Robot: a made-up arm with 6 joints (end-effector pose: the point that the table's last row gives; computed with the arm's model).
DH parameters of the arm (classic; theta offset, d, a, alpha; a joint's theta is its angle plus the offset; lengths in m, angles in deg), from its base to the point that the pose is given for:
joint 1: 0 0.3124 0 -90
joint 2: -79.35 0 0.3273 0
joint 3: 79.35 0 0.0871 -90
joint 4: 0 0.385 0 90
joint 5: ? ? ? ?
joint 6: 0 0.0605 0 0
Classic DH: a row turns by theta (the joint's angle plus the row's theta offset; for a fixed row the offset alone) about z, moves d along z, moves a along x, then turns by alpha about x.
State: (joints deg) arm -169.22 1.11 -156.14 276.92 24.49 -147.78
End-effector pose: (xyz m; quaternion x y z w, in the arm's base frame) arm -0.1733 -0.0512 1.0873 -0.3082 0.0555 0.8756 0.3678
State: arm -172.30 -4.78 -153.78 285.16 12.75 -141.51
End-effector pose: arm -0.1053 -0.0463 1.0960 -0.2373 0.0176 0.9359 0.2596
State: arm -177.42 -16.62 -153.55 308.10 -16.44 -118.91
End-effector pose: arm 0.0867 -0.0454 1.0827 0.0034 0.1121 -0.9874 0.1115
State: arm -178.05 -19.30 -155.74 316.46 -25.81 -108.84
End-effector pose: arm 0.1512 -0.0424 1.0651 -0.0824 0.1764 -0.9467 0.2567
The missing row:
joint 5: 0 0 0.0474 -90
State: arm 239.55 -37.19 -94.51 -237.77 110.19 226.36
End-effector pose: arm 0.0154 -0.0960 0.9712 0.4197 0.5018 0.5451 0.5244
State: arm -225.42 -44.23 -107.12 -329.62 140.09 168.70
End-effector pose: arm -0.0105 -0.0435 0.9196 0.9817 -0.0748 -0.1534 0.0849
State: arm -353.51 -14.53 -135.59 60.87 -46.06 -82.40
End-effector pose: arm 0.0729 -0.0589 1.0415 0.1316 -0.3075 0.9187 0.2101
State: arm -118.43 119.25 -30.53 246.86 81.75 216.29
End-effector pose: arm 0.0461 0.1877 -0.0153 0.1376 -0.8228 -0.3989 0.3806
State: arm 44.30 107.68 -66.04 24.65 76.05 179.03
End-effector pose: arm 0.0041 0.0316 -0.2052 0.0063 -0.5450 0.2500 0.8003
